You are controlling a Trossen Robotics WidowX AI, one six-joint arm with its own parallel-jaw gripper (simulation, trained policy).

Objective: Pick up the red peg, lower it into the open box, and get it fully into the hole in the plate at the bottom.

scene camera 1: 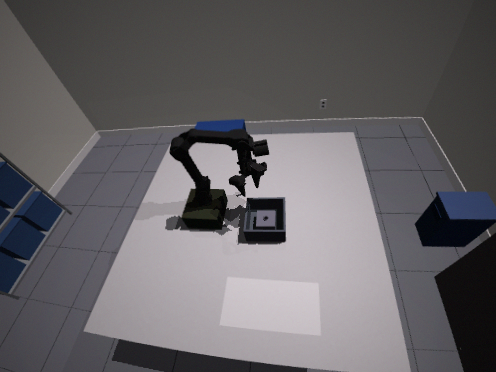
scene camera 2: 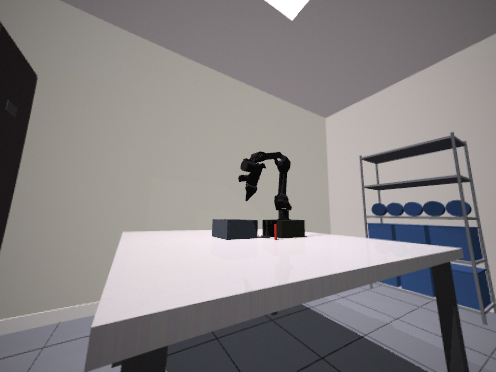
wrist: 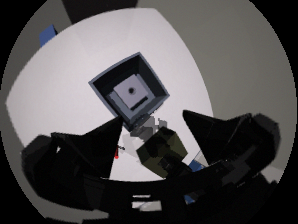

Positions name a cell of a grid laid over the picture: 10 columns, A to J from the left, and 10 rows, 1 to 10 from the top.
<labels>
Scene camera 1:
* gripper: F6
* dark box: F7
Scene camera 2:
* dark box: E7
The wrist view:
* gripper: F6
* dark box: D4
</labels>
